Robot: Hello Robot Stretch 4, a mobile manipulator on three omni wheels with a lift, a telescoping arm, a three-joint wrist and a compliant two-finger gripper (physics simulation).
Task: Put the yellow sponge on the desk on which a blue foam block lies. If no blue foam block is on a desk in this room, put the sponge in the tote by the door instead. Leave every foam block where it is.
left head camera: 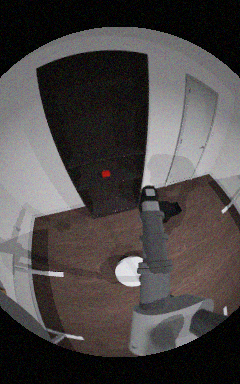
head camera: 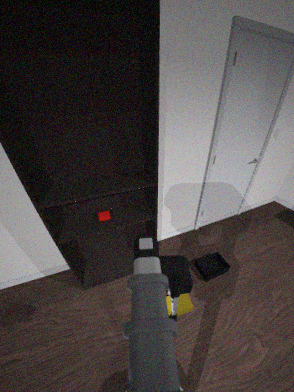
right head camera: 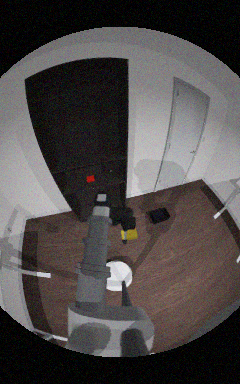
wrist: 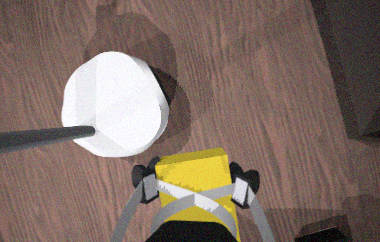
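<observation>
My gripper [head camera: 173, 305] [wrist: 195, 173] is shut on the yellow sponge [head camera: 184, 304] [right head camera: 129, 234] [wrist: 194, 172], with a fingertip at each side. It holds the sponge above the floor. The black tote [head camera: 215, 273] [right head camera: 160, 220] lies on the floor near the door [head camera: 250, 110] [left head camera: 200, 130] [right head camera: 189, 130], right of the gripper in the head view. A red foam block [head camera: 104, 216] [left head camera: 106, 174] [right head camera: 90, 178] lies on a shelf of the dark shelf unit [head camera: 151, 100] [left head camera: 142, 125] [right head camera: 123, 125]. No blue foam block shows, and no desk top can be made out.
The white round base [left head camera: 129, 271] [right head camera: 119, 275] [wrist: 115, 105] stands close to the sponge in the wrist view. The dark mast [wrist: 45, 138] crosses at its left. White bars [left head camera: 47, 273] [right head camera: 37, 274] stand at the room's left side. Part of the arm [head camera: 150, 310] blocks the head view.
</observation>
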